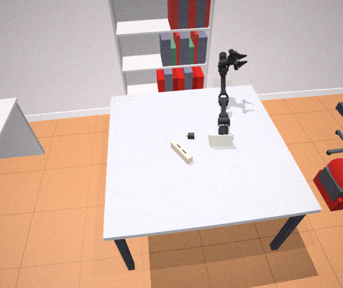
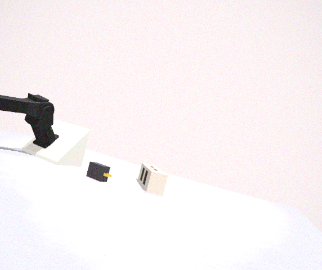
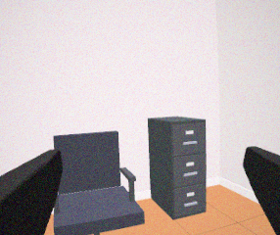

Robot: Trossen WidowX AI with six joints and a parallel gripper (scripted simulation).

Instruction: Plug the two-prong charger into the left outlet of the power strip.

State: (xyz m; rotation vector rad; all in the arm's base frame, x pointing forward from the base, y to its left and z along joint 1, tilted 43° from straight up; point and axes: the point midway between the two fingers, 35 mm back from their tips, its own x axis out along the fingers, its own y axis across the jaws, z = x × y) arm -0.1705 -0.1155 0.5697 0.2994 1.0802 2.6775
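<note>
My gripper tip is now 450 mm to the right of the charger, 450 mm short of it and 380 mm above it.
</note>
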